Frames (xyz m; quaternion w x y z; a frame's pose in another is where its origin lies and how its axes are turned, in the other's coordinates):
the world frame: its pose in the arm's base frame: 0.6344 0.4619 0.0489 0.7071 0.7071 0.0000 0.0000
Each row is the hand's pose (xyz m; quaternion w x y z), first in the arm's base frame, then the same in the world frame.
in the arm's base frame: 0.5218 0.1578 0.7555 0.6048 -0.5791 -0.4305 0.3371
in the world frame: -0.1126 0.7066 0.3041 0.0182 -0.8371 -0.0660 0.5427
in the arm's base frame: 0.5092 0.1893 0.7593 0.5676 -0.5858 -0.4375 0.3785
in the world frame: -0.1252 0.7104 0.2726 0.0129 0.8156 0.0417 -0.5770
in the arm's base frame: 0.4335 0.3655 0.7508 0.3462 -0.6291 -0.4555 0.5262
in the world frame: -0.2009 0.7019 0.0964 0.2000 0.6896 -0.0500 -0.6942
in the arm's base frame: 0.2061 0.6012 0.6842 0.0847 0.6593 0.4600 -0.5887
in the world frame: -0.4283 0.6353 -0.1393 0.5261 0.4063 -0.0910 -0.7415
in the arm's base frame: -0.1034 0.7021 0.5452 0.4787 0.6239 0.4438 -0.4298
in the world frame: -0.7378 0.4963 -0.2402 0.7796 0.1027 0.0099 -0.6177
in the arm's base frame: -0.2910 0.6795 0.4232 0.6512 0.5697 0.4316 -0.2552
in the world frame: -0.9254 0.3743 -0.2176 0.8633 -0.0576 0.1247 -0.4856
